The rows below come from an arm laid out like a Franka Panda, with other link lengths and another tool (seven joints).
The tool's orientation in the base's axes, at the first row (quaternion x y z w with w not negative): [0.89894 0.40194 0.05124 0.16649]
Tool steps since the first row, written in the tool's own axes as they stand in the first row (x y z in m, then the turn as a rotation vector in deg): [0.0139 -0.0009 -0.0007 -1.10 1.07 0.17]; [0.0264 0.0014 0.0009 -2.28 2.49 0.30]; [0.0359 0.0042 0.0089 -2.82 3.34 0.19]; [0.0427 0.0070 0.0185 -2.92 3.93 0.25]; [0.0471 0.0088 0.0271 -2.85 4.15 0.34]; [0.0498 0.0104 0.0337 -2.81 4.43 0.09]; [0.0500 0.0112 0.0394 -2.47 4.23 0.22]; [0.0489 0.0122 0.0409 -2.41 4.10 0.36]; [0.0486 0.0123 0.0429 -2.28 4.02 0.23]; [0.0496 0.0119 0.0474 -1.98 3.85 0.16]
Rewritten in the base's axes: [0.0085 0.0110 -0.0002 0.05 -1.52 0.25]; [0.0189 0.0184 -0.0015 0.29 -3.31 0.66]; [0.0291 0.0216 -0.0084 0.51 -4.21 1.08]; [0.0378 0.0225 -0.0168 0.87 -4.67 1.23]; [0.0440 0.0224 -0.0244 1.09 -4.77 1.21]; [0.0484 0.0217 -0.0302 1.26 -4.85 1.54]; [0.0504 0.0199 -0.0353 1.38 -4.51 1.34]; [0.0507 0.0180 -0.0363 1.36 -4.42 1.16]; [0.0510 0.0172 -0.0381 1.36 -4.24 1.25]; [0.0524 0.0171 -0.0425 1.42 -3.90 1.24]
